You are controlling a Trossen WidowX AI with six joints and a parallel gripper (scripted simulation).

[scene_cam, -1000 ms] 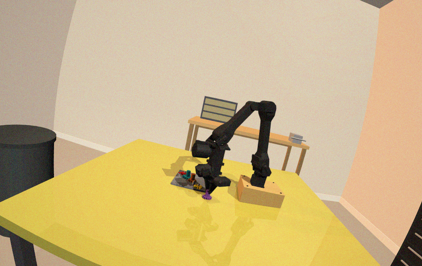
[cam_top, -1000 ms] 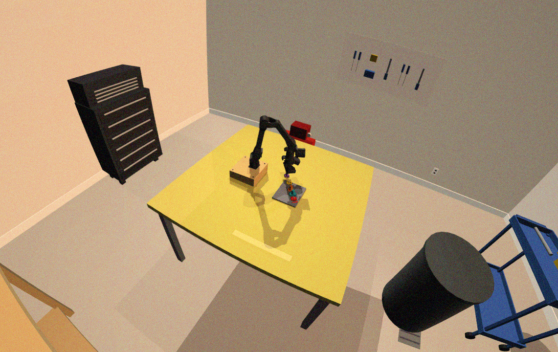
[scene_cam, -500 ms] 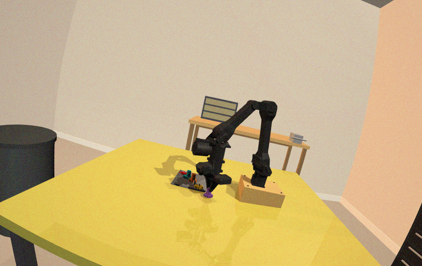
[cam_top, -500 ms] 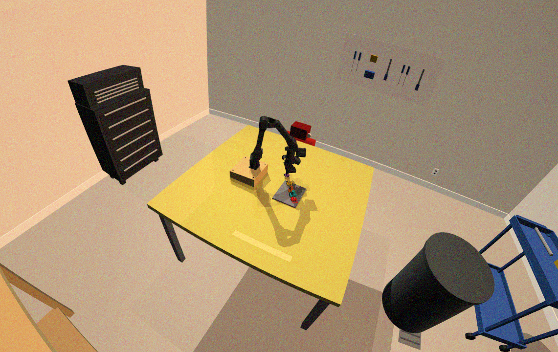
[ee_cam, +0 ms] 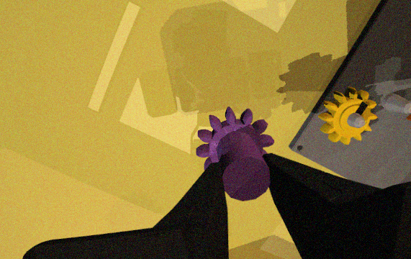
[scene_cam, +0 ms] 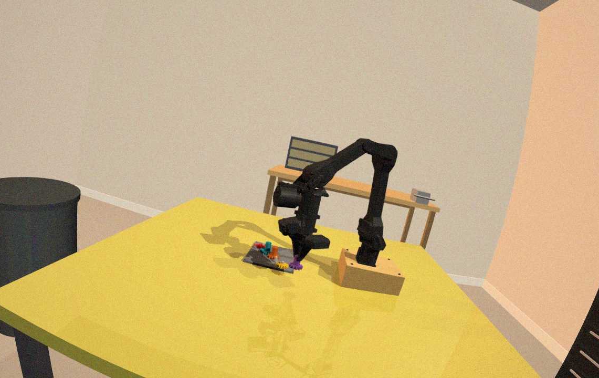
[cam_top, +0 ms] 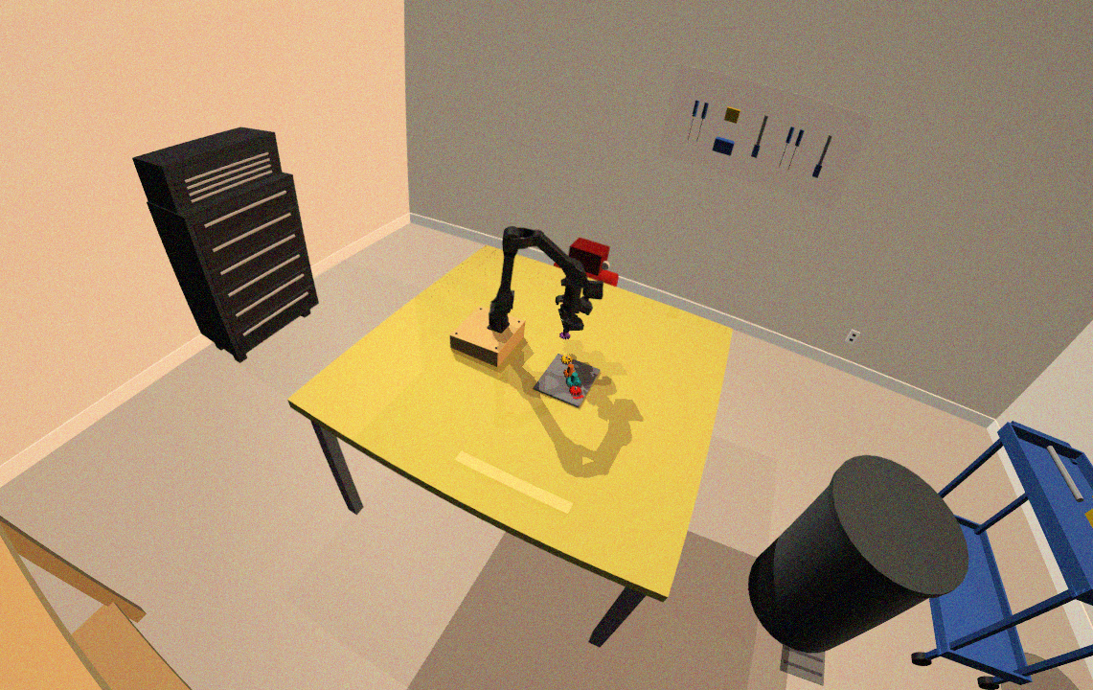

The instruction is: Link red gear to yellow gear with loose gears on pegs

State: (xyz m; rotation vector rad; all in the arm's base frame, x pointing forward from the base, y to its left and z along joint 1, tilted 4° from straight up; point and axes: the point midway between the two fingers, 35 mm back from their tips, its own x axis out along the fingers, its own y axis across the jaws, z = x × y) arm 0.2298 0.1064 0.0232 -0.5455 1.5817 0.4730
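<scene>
Now: the orange gear 8 cm ahead of my gripper tip, 14 cm to the right of it and 5 cm below it. From my gripper tip the other things lie so: purple gear (1 cm below); then grey board (9 cm ahead, 16 cm to the right, 7 cm below); then yellow gear (4 cm ahead, 8 cm to the right, 6 cm below).
</scene>
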